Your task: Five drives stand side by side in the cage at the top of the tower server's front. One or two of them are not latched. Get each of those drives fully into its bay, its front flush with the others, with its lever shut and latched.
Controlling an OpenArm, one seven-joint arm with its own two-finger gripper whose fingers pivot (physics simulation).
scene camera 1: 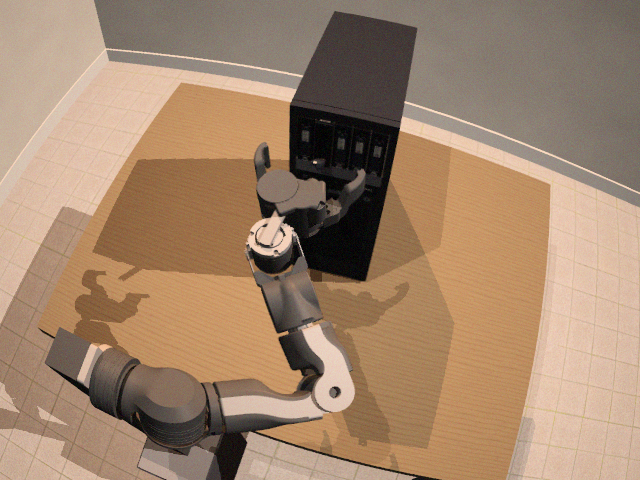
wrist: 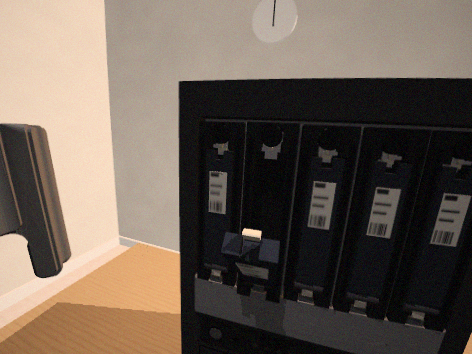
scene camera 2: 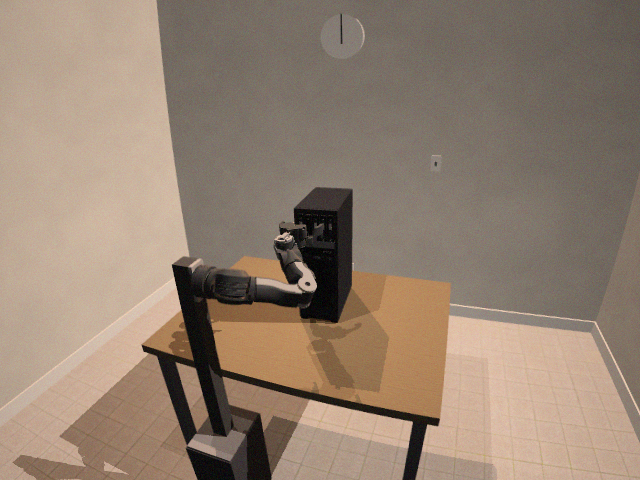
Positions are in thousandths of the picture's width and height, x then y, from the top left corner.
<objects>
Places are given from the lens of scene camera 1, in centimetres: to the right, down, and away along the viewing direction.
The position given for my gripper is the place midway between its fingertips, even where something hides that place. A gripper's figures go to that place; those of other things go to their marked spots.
my gripper (scene camera 1: 490, 343): -1, -11, 82
black tower server (scene camera 1: 560, 157): 6, -28, 86
dark post (scene camera 1: 107, 732): -34, 15, 60
The marked spots on the dark post and the black tower server are 64 cm apart.
</objects>
